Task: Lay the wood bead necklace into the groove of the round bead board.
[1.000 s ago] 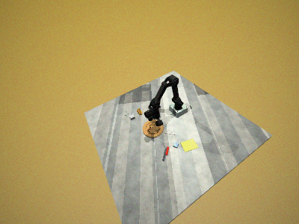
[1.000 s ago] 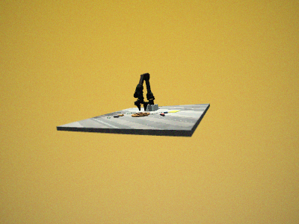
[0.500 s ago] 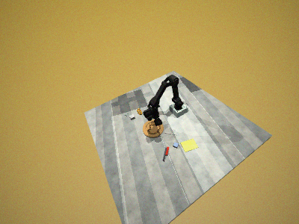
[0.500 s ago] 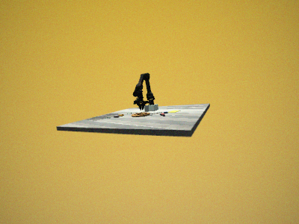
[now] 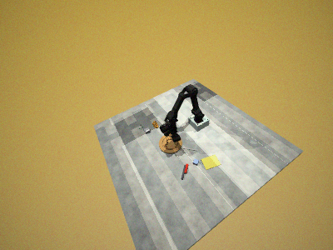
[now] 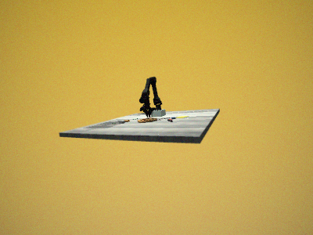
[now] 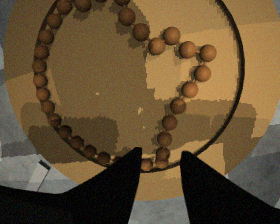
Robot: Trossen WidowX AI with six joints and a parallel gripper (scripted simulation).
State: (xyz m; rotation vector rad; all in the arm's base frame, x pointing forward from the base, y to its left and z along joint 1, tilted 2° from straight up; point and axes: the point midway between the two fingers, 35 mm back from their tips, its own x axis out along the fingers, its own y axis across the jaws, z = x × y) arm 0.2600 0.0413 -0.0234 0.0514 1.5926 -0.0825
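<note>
Now: the round bead board 50 mm ahead of my gripper tip, 20 mm to the left of it and 20 mm below it. Round my gripper tip: thin grey stick 80 mm behind, 150 mm to the left, 20 mm below; then small blue block 60 mm behind, 270 mm to the left, 20 mm below; then grey piece 190 mm ahead, 210 mm to the right, 10 mm below.
</note>
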